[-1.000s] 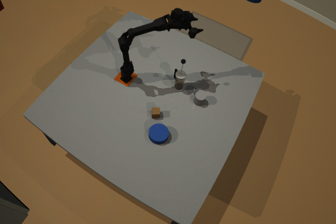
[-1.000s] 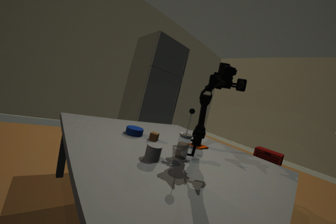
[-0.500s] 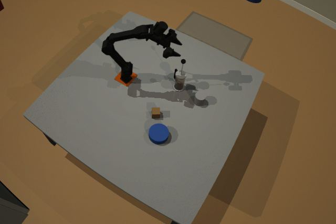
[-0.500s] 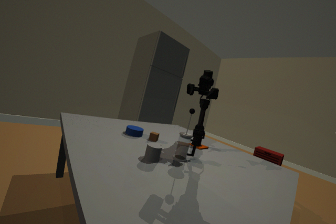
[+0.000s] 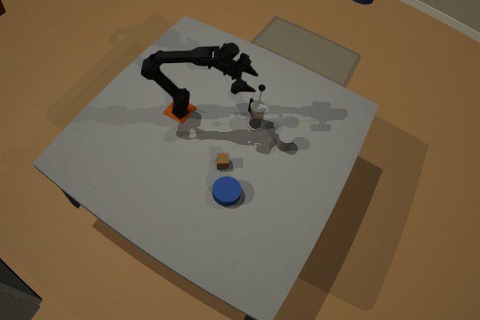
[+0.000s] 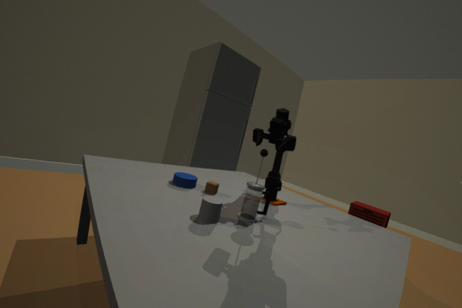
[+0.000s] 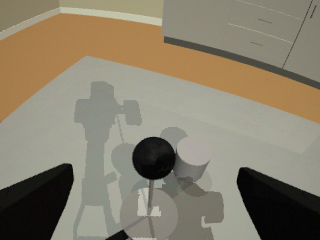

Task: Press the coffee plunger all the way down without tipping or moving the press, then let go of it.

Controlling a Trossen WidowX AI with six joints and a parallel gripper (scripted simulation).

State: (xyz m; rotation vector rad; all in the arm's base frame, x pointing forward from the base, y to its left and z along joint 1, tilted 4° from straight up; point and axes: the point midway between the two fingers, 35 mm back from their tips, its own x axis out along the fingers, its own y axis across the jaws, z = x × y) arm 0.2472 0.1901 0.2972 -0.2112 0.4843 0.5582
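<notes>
Now: gripper tip 1 cm short of the coffee press, 2 cm to the right of it and 16 cm above it. The rest, counted from my gripper tip: blue disc: 17 cm ahead, 35 cm to the right, 26 cm below.
</notes>
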